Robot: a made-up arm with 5 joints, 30 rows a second.
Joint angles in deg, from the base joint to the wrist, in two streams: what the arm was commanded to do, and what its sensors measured. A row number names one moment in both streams.
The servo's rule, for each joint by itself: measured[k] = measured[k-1] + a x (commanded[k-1-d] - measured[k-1]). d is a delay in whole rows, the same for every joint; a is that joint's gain. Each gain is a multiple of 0.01, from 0.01 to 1. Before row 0 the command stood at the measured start. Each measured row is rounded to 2 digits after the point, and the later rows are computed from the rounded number. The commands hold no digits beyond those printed.
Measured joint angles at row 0: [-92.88, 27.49, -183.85, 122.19, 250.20]
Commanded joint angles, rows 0 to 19: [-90.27, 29.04, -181.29, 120.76, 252.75]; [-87.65, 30.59, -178.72, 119.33, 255.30]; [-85.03, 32.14, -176.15, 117.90, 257.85]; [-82.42, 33.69, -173.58, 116.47, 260.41]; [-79.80, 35.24, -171.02, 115.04, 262.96]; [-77.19, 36.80, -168.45, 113.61, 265.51]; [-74.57, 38.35, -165.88, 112.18, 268.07]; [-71.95, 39.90, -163.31, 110.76, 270.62]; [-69.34, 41.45, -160.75, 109.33, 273.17]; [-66.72, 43.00, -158.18, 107.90, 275.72]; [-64.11, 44.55, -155.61, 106.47, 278.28]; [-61.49, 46.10, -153.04, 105.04, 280.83]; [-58.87, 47.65, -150.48, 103.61, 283.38]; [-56.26, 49.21, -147.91, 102.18, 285.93]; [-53.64, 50.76, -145.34, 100.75, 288.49]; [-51.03, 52.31, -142.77, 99.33, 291.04]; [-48.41, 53.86, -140.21, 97.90, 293.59]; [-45.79, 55.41, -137.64, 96.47, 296.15]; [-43.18, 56.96, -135.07, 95.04, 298.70]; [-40.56, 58.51, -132.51, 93.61, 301.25]
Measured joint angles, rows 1 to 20: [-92.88, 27.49, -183.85, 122.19, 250.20]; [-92.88, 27.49, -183.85, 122.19, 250.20]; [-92.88, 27.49, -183.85, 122.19, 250.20]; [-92.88, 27.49, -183.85, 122.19, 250.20]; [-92.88, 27.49, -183.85, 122.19, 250.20]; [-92.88, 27.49, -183.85, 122.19, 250.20]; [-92.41, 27.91, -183.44, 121.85, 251.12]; [-91.55, 28.63, -182.68, 121.25, 252.62]; [-90.38, 29.58, -181.64, 120.45, 254.50]; [-88.95, 30.69, -180.35, 119.49, 256.63]; [-87.30, 31.92, -178.86, 118.42, 258.91]; [-85.48, 33.24, -177.19, 117.27, 261.29]; [-83.52, 34.62, -175.38, 116.05, 263.73]; [-81.44, 36.05, -173.45, 114.78, 266.21]; [-79.26, 37.51, -171.42, 113.47, 268.72]; [-77.00, 38.99, -169.30, 112.13, 271.24]; [-74.68, 40.49, -167.11, 110.77, 273.77]; [-72.31, 42.00, -164.86, 109.39, 276.31]; [-69.89, 43.53, -162.56, 108.00, 278.86]; [-67.44, 45.06, -160.22, 106.60, 281.41]
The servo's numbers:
d 6
a 0.18 0.27 0.16 0.24 0.36

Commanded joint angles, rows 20 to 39: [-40.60, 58.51, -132.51, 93.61, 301.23]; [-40.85, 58.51, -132.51, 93.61, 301.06]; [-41.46, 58.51, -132.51, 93.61, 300.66]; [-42.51, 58.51, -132.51, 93.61, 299.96]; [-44.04, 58.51, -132.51, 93.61, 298.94]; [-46.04, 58.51, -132.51, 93.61, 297.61]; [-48.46, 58.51, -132.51, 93.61, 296.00]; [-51.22, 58.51, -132.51, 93.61, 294.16]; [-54.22, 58.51, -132.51, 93.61, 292.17]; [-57.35, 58.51, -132.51, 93.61, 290.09]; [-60.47, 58.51, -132.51, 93.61, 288.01]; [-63.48, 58.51, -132.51, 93.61, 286.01]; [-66.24, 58.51, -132.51, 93.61, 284.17]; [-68.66, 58.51, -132.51, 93.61, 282.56]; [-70.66, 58.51, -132.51, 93.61, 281.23]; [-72.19, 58.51, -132.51, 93.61, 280.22]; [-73.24, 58.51, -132.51, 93.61, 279.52]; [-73.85, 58.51, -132.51, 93.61, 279.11]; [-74.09, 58.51, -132.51, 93.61, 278.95]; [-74.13, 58.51, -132.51, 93.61, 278.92]
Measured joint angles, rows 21 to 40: [-64.96, 46.60, -157.84, 105.20, 283.96]; [-62.45, 48.14, -155.43, 103.79, 286.51]; [-59.92, 49.68, -152.99, 102.38, 289.06]; [-57.38, 51.23, -150.53, 100.96, 291.61]; [-54.82, 52.78, -148.06, 99.54, 294.16]; [-52.25, 54.33, -145.57, 98.12, 296.71]; [-50.15, 55.46, -143.48, 97.04, 298.34]; [-48.48, 56.28, -141.72, 96.22, 299.32]; [-47.22, 56.88, -140.25, 95.59, 299.80]; [-46.37, 57.32, -139.01, 95.11, 299.86]; [-45.95, 57.64, -137.97, 94.75, 299.53]; [-45.97, 57.87, -137.10, 94.48, 298.84]; [-46.42, 58.04, -136.37, 94.27, 297.82]; [-47.28, 58.17, -135.75, 94.11, 296.50]; [-48.53, 58.26, -135.23, 93.99, 294.94]; [-50.12, 58.33, -134.79, 93.90, 293.19]; [-51.98, 58.38, -134.43, 93.83, 291.33]; [-54.05, 58.42, -134.12, 93.78, 289.41]; [-56.24, 58.44, -133.86, 93.74, 287.52]; [-58.48, 58.46, -133.64, 93.71, 285.73]
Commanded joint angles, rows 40 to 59: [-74.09, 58.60, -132.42, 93.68, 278.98]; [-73.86, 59.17, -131.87, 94.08, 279.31]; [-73.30, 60.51, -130.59, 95.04, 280.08]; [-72.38, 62.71, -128.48, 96.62, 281.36]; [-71.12, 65.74, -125.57, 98.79, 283.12]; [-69.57, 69.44, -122.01, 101.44, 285.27]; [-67.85, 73.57, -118.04, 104.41, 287.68]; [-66.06, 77.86, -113.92, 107.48, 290.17]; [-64.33, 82.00, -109.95, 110.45, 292.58]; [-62.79, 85.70, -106.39, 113.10, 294.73]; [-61.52, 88.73, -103.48, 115.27, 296.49]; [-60.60, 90.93, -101.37, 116.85, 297.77]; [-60.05, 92.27, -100.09, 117.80, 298.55]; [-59.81, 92.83, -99.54, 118.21, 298.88]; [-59.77, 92.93, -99.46, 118.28, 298.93]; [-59.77, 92.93, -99.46, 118.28, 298.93]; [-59.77, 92.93, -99.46, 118.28, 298.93]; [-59.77, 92.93, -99.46, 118.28, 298.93]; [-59.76, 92.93, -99.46, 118.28, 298.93]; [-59.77, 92.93, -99.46, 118.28, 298.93]
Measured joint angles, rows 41 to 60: [-60.67, 58.47, -133.46, 93.69, 284.11]; [-62.74, 58.48, -133.31, 93.67, 282.71]; [-64.63, 58.49, -133.18, 93.66, 281.56]; [-66.29, 58.50, -133.07, 93.65, 280.68]; [-67.69, 58.50, -132.98, 93.64, 280.06]; [-68.85, 58.50, -132.90, 93.63, 279.65]; [-69.79, 58.53, -132.82, 93.64, 279.41]; [-70.52, 58.70, -132.67, 93.75, 279.37]; [-71.02, 59.19, -132.34, 94.06, 279.63]; [-71.26, 60.14, -131.72, 94.67, 280.25]; [-71.23, 61.65, -130.74, 95.66, 281.28]; [-70.93, 63.75, -129.34, 97.05, 282.72]; [-70.38, 66.40, -127.53, 98.82, 284.51]; [-69.60, 69.49, -125.35, 100.90, 286.55]; [-68.65, 72.87, -122.89, 103.19, 288.72]; [-67.60, 76.33, -120.25, 105.57, 290.88]; [-66.51, 79.68, -117.57, 107.90, 292.90]; [-65.45, 82.72, -114.98, 110.05, 294.65]; [-64.48, 85.30, -112.60, 111.91, 296.05]; [-63.64, 87.33, -110.51, 113.42, 297.07]
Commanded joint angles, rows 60 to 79: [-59.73, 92.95, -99.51, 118.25, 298.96]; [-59.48, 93.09, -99.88, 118.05, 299.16]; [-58.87, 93.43, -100.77, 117.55, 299.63]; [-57.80, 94.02, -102.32, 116.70, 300.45]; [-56.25, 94.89, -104.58, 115.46, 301.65]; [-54.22, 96.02, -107.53, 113.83, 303.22]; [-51.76, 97.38, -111.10, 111.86, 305.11]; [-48.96, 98.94, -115.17, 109.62, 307.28]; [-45.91, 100.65, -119.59, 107.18, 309.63]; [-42.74, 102.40, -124.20, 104.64, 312.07]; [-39.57, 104.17, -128.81, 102.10, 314.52]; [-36.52, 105.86, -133.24, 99.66, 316.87]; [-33.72, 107.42, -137.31, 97.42, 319.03]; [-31.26, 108.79, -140.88, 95.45, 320.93]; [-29.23, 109.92, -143.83, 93.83, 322.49]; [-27.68, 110.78, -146.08, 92.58, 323.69]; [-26.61, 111.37, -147.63, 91.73, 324.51]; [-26.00, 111.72, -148.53, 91.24, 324.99]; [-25.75, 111.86, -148.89, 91.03, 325.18]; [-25.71, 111.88, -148.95, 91.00, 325.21]
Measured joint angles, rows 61 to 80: [-62.94, 88.84, -108.74, 114.59, 297.74]; [-62.37, 89.94, -107.26, 115.48, 298.17]; [-61.90, 90.75, -106.01, 116.15, 298.44]; [-61.52, 91.34, -104.96, 116.66, 298.62]; [-61.20, 91.77, -104.08, 117.05, 298.73]; [-60.94, 92.08, -103.34, 117.35, 298.80]; [-60.72, 92.31, -102.73, 117.57, 298.86]; [-60.50, 92.52, -102.27, 117.69, 298.97]; [-60.21, 92.77, -102.03, 117.66, 299.21]; [-59.78, 93.11, -102.08, 117.43, 299.66]; [-59.14, 93.59, -102.48, 116.96, 300.38]; [-58.25, 94.25, -103.29, 116.21, 301.40]; [-57.08, 95.10, -104.54, 115.17, 302.74]; [-55.62, 96.14, -106.24, 113.84, 304.37]; [-53.87, 97.36, -108.38, 112.24, 306.26]; [-51.87, 98.72, -110.91, 110.42, 308.35]; [-49.66, 100.19, -113.77, 108.42, 310.57]; [-47.29, 101.72, -116.89, 106.32, 312.84]; [-44.85, 103.26, -120.16, 104.18, 315.07]; [-42.40, 104.75, -123.48, 102.08, 317.18]
